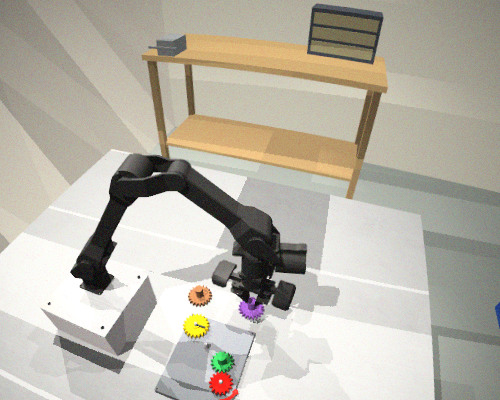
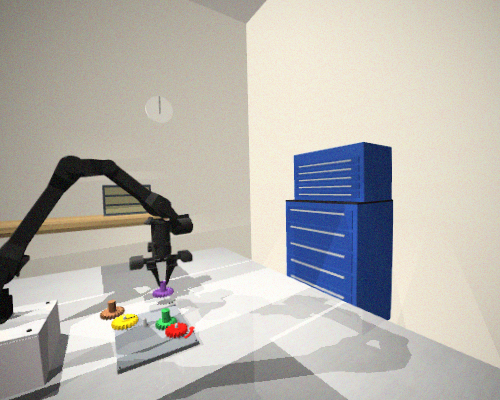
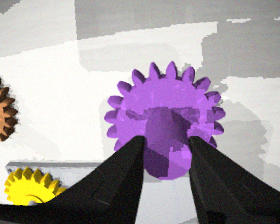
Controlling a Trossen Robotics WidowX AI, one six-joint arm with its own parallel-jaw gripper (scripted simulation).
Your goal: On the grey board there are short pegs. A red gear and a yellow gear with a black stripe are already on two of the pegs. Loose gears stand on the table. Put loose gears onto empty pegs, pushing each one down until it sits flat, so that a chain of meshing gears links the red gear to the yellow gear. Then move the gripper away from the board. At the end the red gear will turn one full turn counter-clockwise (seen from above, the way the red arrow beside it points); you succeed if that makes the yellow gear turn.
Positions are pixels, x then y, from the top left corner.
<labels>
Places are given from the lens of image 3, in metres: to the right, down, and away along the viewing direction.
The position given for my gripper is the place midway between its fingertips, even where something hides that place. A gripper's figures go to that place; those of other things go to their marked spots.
my gripper (image 3: 166, 144): 0.01, 0.01, 0.10
purple gear (image 3: 168, 109): 0.01, 0.00, 0.11
yellow gear (image 3: 29, 186): -0.09, 0.06, 0.17
The marked spots on the yellow gear and the purple gear are 0.14 m apart.
</labels>
